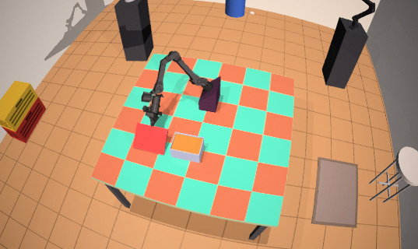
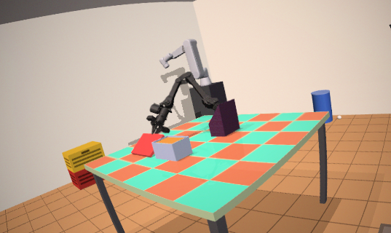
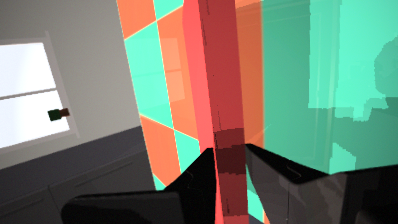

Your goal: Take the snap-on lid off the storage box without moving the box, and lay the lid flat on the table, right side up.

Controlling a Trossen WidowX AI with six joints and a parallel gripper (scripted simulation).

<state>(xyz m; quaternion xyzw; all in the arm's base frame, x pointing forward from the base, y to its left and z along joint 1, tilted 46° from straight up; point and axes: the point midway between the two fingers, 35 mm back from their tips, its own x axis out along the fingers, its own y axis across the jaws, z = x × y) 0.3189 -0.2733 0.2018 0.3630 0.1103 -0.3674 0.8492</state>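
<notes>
Now: the red lid 7 cm ahead of my gripper tip, 1 cm to the right of it and 4 cm below it. From my gripper tip the other things lie so: grey storage box (10 cm ahead, 26 cm to the left, 4 cm below).
</notes>
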